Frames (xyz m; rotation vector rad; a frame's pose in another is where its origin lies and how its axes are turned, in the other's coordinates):
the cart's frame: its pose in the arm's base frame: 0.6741 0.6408 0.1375 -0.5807 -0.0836 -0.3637
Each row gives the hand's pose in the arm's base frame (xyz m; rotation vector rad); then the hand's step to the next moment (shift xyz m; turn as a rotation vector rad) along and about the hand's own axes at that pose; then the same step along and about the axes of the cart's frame.
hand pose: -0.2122 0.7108 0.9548 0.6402 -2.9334 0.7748
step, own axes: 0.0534 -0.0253 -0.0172 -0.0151 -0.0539 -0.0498
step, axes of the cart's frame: -0.0210 -0.0570 0.0101 0.0459 -0.0330 0.0491
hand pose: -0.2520 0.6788 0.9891 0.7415 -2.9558 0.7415
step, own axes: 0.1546 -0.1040 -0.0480 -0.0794 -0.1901 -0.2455
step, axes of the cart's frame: -0.0305 -0.1893 0.0165 0.1738 -0.1084 0.2465
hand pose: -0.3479 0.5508 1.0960 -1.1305 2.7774 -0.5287
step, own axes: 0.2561 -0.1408 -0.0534 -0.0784 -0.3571 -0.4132
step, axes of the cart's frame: 0.0032 -0.2925 -0.0517 0.3006 -0.2447 0.3926
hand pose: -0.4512 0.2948 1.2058 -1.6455 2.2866 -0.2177
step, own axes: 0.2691 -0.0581 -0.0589 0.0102 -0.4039 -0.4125
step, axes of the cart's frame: 0.0487 -0.2454 -0.1292 0.3467 -0.3148 0.3378
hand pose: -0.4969 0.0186 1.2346 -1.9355 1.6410 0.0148
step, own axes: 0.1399 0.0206 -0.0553 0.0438 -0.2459 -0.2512
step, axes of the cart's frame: 0.0394 -0.1105 -0.0964 0.2274 -0.2072 0.1756
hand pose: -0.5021 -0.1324 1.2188 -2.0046 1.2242 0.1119
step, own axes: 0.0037 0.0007 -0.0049 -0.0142 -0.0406 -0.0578
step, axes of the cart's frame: 0.0021 -0.0054 -0.0021 0.0245 -0.0471 0.0487
